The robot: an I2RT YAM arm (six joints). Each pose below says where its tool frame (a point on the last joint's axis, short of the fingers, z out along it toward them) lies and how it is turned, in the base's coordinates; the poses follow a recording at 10 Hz.
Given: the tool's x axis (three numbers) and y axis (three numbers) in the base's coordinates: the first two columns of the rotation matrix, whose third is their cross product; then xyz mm.
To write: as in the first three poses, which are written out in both.
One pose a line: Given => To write
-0.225, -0.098, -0.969, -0.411, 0.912, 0.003, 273, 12, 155 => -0.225, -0.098, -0.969, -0.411, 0.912, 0.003, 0.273, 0.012, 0.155
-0.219, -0.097, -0.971, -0.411, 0.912, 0.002, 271, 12, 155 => -0.219, -0.097, -0.971, -0.411, 0.912, 0.002, 0.271, 0.012, 0.155
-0.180, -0.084, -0.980, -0.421, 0.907, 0.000, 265, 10, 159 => -0.180, -0.084, -0.980, -0.421, 0.907, 0.000, 0.265, 0.010, 0.159
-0.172, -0.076, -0.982, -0.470, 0.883, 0.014, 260, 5, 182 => -0.172, -0.076, -0.982, -0.470, 0.883, 0.014, 0.260, 0.005, 0.182
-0.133, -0.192, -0.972, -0.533, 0.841, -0.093, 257, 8, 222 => -0.133, -0.192, -0.972, -0.533, 0.841, -0.093, 0.257, 0.008, 0.222
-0.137, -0.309, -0.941, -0.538, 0.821, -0.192, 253, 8, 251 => -0.137, -0.309, -0.941, -0.538, 0.821, -0.192, 0.253, 0.008, 0.251
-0.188, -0.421, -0.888, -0.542, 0.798, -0.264, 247, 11, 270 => -0.188, -0.421, -0.888, -0.542, 0.798, -0.264, 0.247, 0.011, 0.270
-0.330, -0.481, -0.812, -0.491, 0.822, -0.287, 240, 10, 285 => -0.330, -0.481, -0.812, -0.491, 0.822, -0.287, 0.240, 0.010, 0.285
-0.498, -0.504, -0.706, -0.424, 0.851, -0.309, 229, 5, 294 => -0.498, -0.504, -0.706, -0.424, 0.851, -0.309, 0.229, 0.005, 0.294
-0.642, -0.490, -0.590, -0.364, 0.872, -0.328, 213, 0, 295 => -0.642, -0.490, -0.590, -0.364, 0.872, -0.328, 0.213, 0.000, 0.295
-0.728, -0.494, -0.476, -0.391, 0.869, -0.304, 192, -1, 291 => -0.728, -0.494, -0.476, -0.391, 0.869, -0.304, 0.192, -0.001, 0.291
